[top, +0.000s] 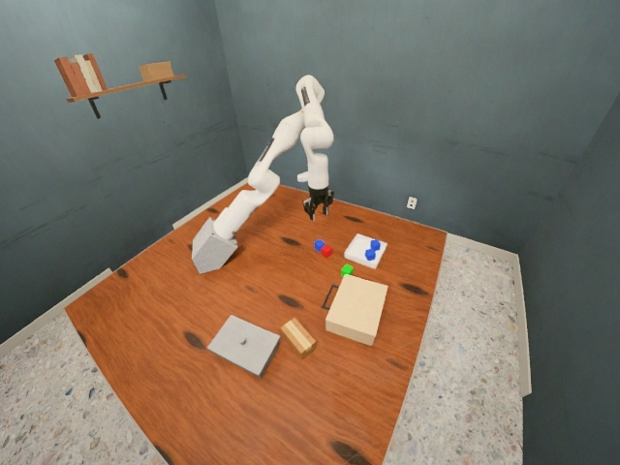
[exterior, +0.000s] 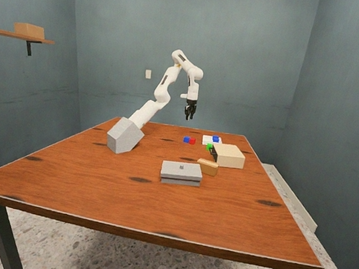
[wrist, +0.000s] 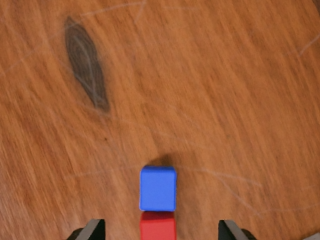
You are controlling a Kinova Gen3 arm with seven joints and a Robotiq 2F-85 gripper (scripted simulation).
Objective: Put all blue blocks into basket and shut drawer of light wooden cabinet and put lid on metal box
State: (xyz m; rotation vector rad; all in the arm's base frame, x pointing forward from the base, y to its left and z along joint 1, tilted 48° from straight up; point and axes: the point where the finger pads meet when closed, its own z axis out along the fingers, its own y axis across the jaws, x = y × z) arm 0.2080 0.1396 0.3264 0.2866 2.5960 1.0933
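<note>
Right now my hand is 170 mm above the red block and 50 mm short of it. Round my hand: white basket: 180 mm below, 160 mm ahead, 130 mm to the left; light wooden cabinet: 330 mm ahead, 150 mm below, 140 mm to the right; green block: 190 mm ahead, 170 mm below, 30 mm to the right.
</note>
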